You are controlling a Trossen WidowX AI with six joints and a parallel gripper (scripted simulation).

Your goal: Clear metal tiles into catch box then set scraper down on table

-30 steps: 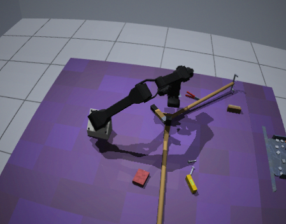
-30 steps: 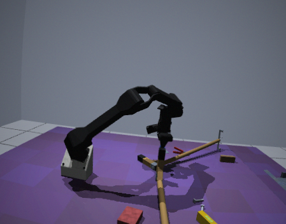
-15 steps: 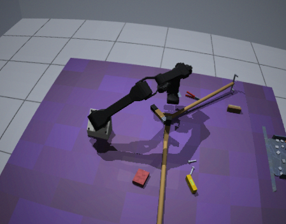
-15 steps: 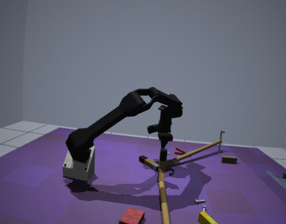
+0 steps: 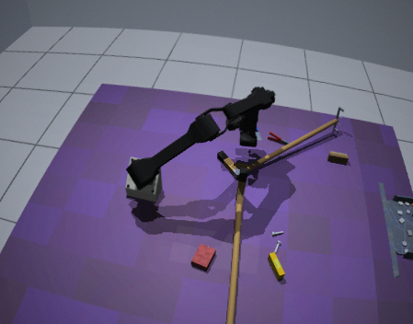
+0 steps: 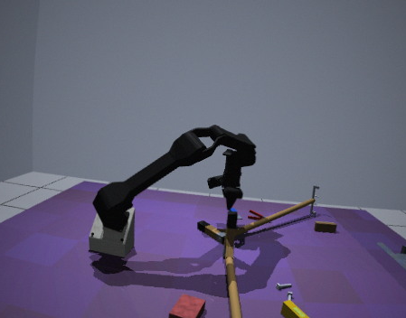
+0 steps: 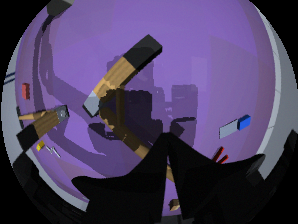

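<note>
The long scraper is 48 cm to the right of my gripper tip, 9 cm ahead of it and 2 cm below it. Also, from my gripper tip: red block (49 cm to the right, 7 cm below, 1 cm behind); then brown block (39 cm ahead, 14 cm to the left, 6 cm below); then blue item (18 cm to the left, 8 cm below, 1 cm ahead).
</note>
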